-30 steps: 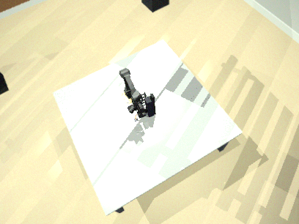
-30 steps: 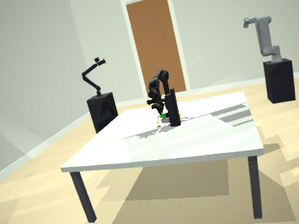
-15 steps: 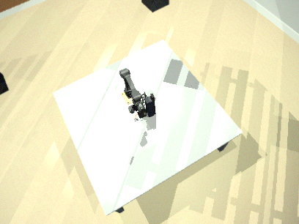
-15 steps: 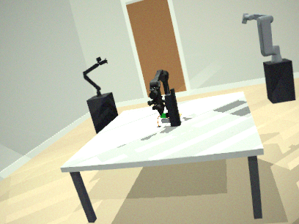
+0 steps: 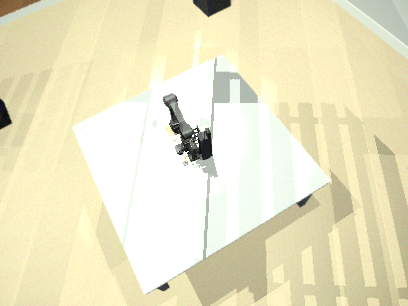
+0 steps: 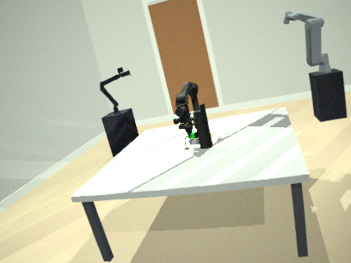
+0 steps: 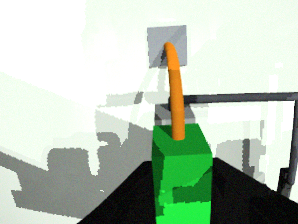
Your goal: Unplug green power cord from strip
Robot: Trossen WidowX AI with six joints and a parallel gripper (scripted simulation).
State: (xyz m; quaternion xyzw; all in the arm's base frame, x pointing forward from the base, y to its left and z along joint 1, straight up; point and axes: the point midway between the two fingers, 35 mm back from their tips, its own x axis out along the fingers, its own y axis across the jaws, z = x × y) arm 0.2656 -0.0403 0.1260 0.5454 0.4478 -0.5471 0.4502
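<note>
Now: gripper tip 30 mm to the right of the green plug. Round my gripper tip: dark power strip (20 mm ahead, 100 mm to the left, 30 mm above).
</note>
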